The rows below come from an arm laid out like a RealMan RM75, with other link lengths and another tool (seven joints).
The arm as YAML. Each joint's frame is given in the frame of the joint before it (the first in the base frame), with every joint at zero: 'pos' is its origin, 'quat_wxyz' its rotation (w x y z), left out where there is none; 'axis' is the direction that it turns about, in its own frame. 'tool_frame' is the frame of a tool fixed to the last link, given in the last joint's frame.
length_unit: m
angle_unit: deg
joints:
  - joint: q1
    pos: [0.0, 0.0, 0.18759]
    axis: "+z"
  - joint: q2
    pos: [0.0, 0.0, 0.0]
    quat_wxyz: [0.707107, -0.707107, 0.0, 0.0]
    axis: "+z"
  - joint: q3
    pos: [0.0, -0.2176, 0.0]
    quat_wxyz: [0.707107, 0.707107, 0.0, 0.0]
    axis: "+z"
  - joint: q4
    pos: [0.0, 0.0, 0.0]
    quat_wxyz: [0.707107, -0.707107, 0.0, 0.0]
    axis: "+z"
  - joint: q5
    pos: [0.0, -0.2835, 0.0]
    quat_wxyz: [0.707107, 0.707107, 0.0, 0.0]
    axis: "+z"
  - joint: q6
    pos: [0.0, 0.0, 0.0]
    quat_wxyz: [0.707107, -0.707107, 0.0, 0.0]
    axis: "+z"
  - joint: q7
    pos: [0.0, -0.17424, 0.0]
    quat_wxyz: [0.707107, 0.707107, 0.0, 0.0]
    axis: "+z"
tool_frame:
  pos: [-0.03, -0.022, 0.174]
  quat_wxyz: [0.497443, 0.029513, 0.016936, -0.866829]
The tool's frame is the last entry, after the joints.
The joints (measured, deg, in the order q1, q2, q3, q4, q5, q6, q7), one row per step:
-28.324 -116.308 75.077 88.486 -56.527 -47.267 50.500
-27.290 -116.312 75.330 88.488 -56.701 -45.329 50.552
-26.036 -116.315 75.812 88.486 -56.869 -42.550 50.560
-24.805 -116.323 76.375 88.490 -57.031 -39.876 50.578
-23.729 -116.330 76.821 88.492 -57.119 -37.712 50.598
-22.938 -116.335 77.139 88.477 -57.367 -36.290 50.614
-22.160 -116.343 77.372 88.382 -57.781 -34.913 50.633
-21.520 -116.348 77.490 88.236 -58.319 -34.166 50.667
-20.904 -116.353 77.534 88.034 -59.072 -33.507 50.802
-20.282 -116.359 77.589 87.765 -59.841 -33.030 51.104
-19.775 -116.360 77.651 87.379 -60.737 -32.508 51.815
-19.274 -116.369 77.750 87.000 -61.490 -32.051 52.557
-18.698 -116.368 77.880 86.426 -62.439 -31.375 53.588
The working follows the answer.
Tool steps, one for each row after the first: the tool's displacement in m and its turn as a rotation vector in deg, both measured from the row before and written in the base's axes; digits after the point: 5 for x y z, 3 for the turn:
-0.00697 0.00427 0.00736 1.581 -0.625 0.656
-0.00777 0.00557 0.00985 2.197 -0.791 0.725
-0.00766 0.00454 0.00888 2.048 -0.687 0.673
-0.00753 0.00326 0.00748 1.686 -0.492 0.640
-0.00540 0.00163 0.00450 1.032 -0.479 0.474
-0.00591 0.00151 0.00453 0.982 -0.648 0.549
-0.00563 0.00032 0.00183 0.425 -0.630 0.543
-0.00562 0.00016 0.00165 0.351 -0.747 0.538
-0.00644 -0.00026 0.00034 0.169 -0.569 0.552
-0.00577 0.00007 0.00017 0.208 -0.328 0.365
-0.00605 -0.00011 -0.00037 0.158 -0.142 0.365
-0.00795 0.00018 -0.00025 0.277 -0.099 0.467

Tool pose at each row, in the base's axes (x y z in m, rotation vector in deg; rounded; the steps above come from the unrounded poses):
-0.03816 0.64102 -0.04106 -51.828 -141.088 -81.385
-0.04513 0.64530 -0.03370 -50.311 -140.120 -83.408
-0.05290 0.65086 -0.02385 -48.483 -138.653 -86.179
-0.06056 0.65540 -0.01497 -46.797 -137.202 -88.681
-0.06809 0.65866 -0.00749 -45.332 -135.927 -90.619
-0.07349 0.66029 -0.00299 -44.216 -135.256 -91.895
-0.07939 0.66180 0.00154 -42.903 -134.736 -93.206
-0.08502 0.66212 0.00337 -41.712 -134.741 -93.909
-0.09065 0.66228 0.00502 -40.461 -134.891 -94.617
-0.09709 0.66202 0.00536 -39.339 -135.091 -94.992
-0.10285 0.66209 0.00554 -38.610 -135.092 -95.305
-0.10891 0.66197 0.00517 -38.015 -135.014 -95.428
-0.11685 0.66215 0.00492 -37.298 -134.780 -95.603

